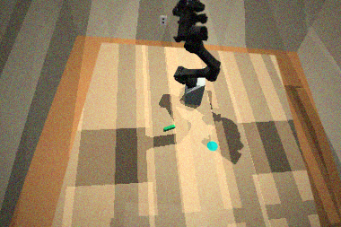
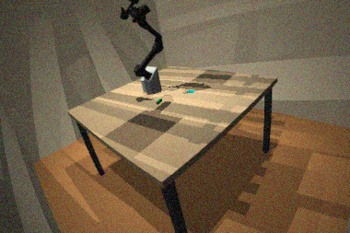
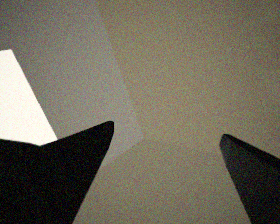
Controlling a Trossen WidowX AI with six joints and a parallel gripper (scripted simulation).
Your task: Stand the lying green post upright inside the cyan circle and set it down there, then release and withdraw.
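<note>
Now: gripper tip 23 cm short of the green post and 75 cm above it. From my gripper tip the other things lie so: cyan circle: 29 cm ahead, 26 cm to the left, 76 cm below.
</note>
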